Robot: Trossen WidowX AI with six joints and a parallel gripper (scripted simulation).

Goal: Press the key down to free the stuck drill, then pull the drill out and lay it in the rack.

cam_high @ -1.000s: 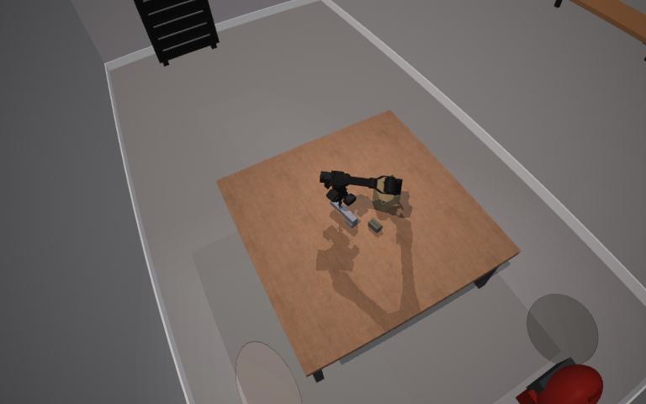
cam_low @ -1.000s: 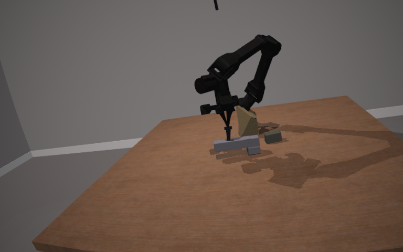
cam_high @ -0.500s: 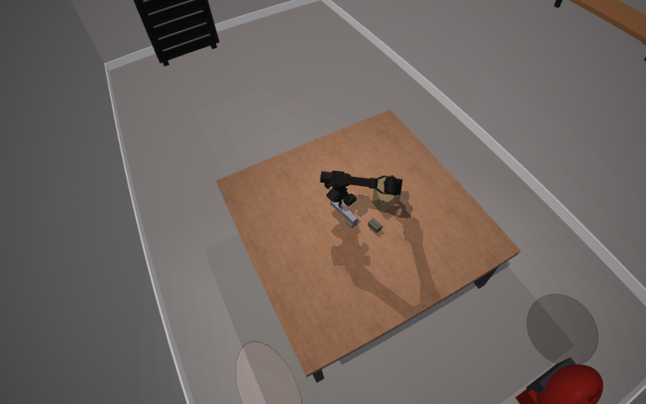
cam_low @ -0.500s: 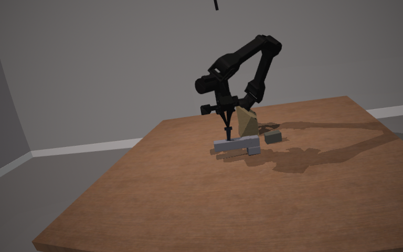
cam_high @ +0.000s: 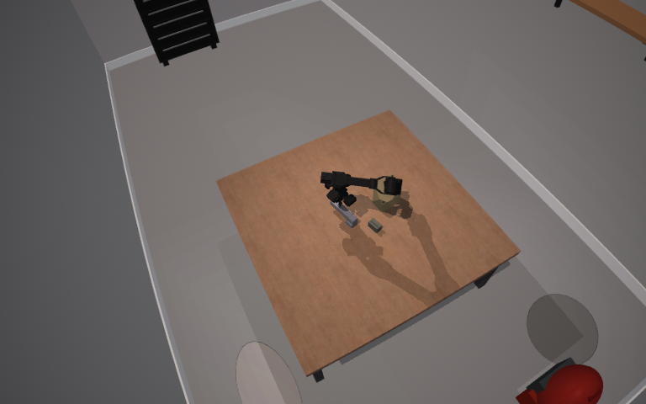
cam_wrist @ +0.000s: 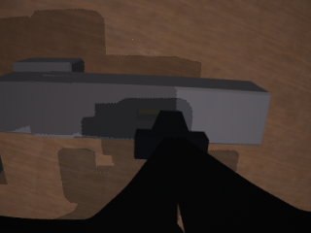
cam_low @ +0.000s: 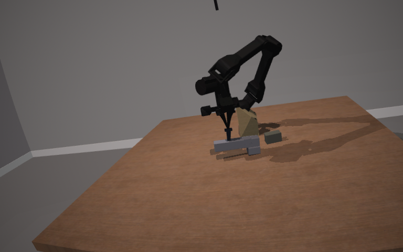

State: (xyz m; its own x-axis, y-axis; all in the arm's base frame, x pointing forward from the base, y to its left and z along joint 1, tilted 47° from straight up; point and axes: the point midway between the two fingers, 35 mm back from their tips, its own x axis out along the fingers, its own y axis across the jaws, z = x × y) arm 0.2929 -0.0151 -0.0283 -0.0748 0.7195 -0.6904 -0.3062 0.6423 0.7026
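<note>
Right now my gripper tip is 30 mm above the dark key. From my gripper tip the other things lie so: dark olive rack: 160 mm to the left, 130 mm behind, 110 mm below; then drill: 70 mm below, 50 mm to the left, 20 mm behind; then grey housing block: 80 mm below, 30 mm to the left, 10 mm behind.
</note>
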